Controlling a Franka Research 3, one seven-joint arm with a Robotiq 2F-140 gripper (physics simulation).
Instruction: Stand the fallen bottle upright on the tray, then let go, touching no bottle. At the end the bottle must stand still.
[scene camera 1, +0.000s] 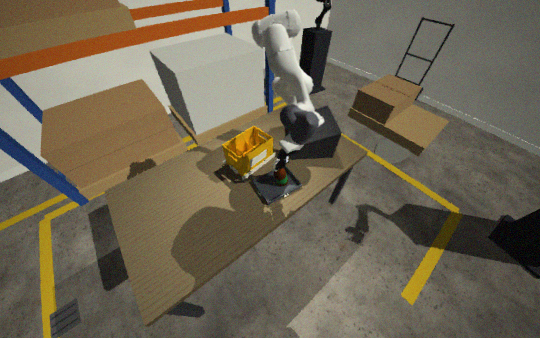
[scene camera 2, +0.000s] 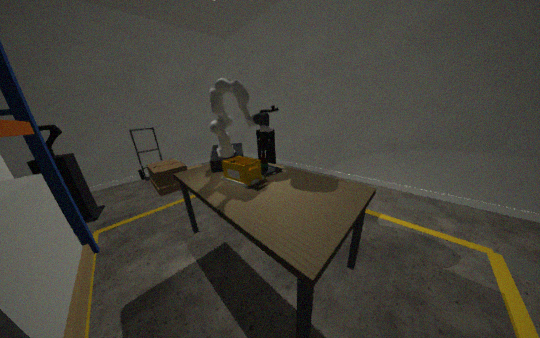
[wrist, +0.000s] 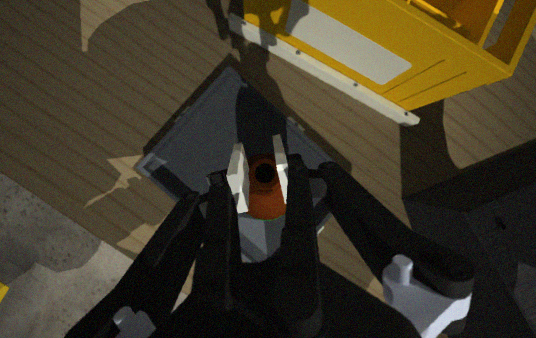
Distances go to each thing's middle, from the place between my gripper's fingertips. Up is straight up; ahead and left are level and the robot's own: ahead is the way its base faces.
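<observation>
My gripper is 2 cm to the right of the brown bottle (wrist: 266, 202) and 3 cm past it, and the gripper is 6 cm above it.
</observation>
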